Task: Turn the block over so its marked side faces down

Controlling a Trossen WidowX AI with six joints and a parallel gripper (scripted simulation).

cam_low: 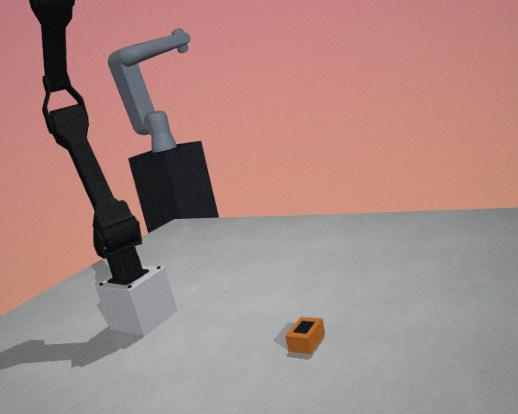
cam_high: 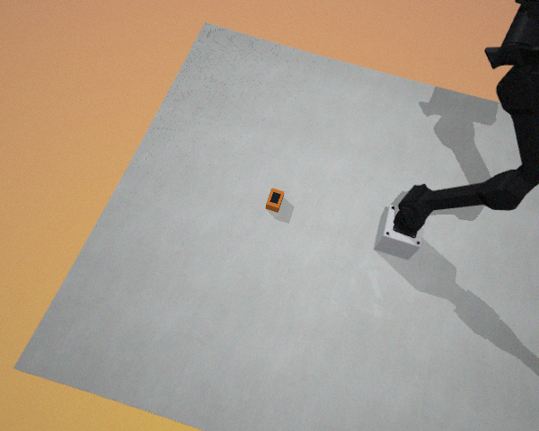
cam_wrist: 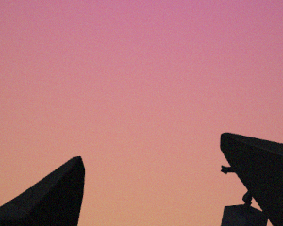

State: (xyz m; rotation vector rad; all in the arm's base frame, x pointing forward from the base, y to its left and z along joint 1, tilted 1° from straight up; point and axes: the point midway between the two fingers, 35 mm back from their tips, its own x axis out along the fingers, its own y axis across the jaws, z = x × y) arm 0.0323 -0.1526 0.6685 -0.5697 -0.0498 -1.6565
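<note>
My gripper tip is now 36 cm short of the orange block, 22 cm to the right of it and 76 cm above it.
</note>
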